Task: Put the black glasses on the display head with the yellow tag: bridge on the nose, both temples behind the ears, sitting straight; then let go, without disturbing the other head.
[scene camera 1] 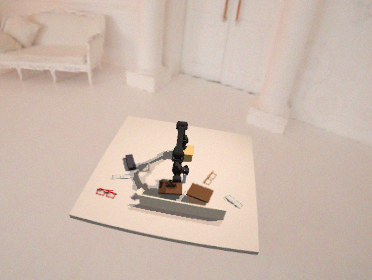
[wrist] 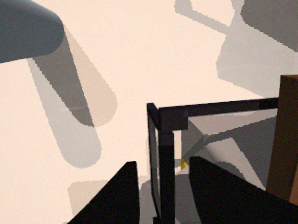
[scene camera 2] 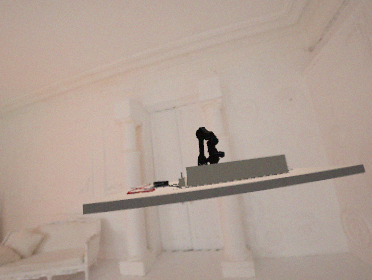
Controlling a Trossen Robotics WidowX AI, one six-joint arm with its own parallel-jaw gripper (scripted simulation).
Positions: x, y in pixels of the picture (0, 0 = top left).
Scene:
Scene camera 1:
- long grey wall: 209, 212
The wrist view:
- my gripper: 163, 168
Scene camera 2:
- long grey wall: 236, 170

